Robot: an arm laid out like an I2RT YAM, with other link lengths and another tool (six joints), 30 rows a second.
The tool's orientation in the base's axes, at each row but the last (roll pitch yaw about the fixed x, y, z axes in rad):
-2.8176 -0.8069 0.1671
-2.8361 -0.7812 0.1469
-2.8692 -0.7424 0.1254
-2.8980 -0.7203 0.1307
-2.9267 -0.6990 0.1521
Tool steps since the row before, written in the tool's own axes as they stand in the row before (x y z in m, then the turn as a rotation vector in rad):
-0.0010 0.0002 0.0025 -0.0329 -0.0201 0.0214
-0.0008 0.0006 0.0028 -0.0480 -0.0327 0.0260
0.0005 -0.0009 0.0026 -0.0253 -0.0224 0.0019
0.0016 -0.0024 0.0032 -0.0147 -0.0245 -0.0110
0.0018 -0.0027 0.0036 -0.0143 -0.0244 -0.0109
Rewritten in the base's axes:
0.0009 0.0008 -0.0024 -0.0169 0.0234 -0.0334
0.0014 0.0005 -0.0026 -0.0290 0.0351 -0.0444
0.0017 0.0018 -0.0013 -0.0241 0.0192 -0.0140
0.0024 0.0034 -0.0008 -0.0246 0.0181 0.0028
0.0027 0.0039 -0.0011 -0.0242 0.0181 0.0029

